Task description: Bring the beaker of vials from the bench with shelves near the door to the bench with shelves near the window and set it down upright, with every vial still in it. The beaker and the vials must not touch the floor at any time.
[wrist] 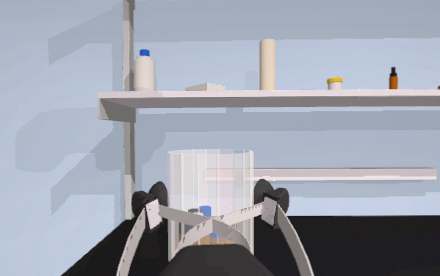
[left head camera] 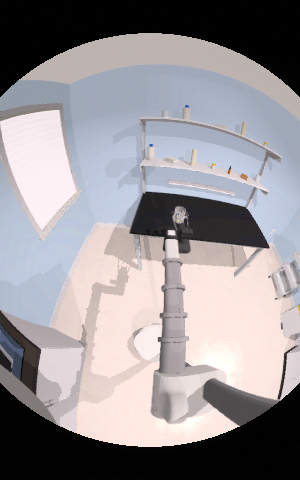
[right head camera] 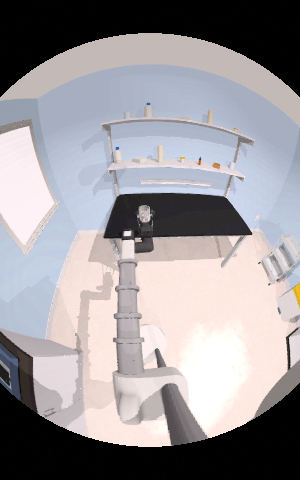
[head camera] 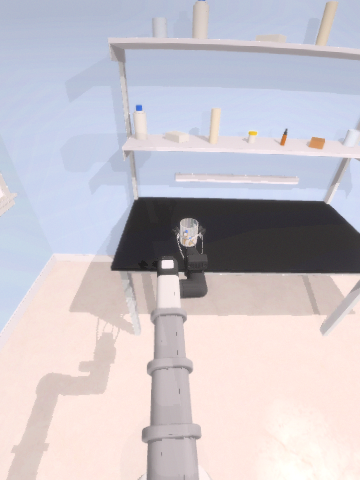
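Observation:
The clear beaker (head camera: 189,225) (left head camera: 180,212) (right head camera: 144,211) (wrist: 211,167) is upright over the left part of the black bench top (head camera: 280,235) (left head camera: 225,220) (right head camera: 200,215) (wrist: 360,245) near the window. Whether its base touches the top cannot be told. Several vials are low inside it; a blue-capped vial (wrist: 205,211) shows through the glass in the wrist view. My gripper (head camera: 189,233) (wrist: 212,195) is shut on the beaker, one finger pad at each side. The beaker's base is hidden behind the gripper body in the wrist view.
The lower shelf (head camera: 235,145) (wrist: 280,98) with bottles and small containers runs above the back of the bench. The upper shelf (head camera: 225,46) is above it. A window (left head camera: 37,165) (right head camera: 25,185) is on the left wall. A cabinet (left head camera: 60,370) stands at the lower left.

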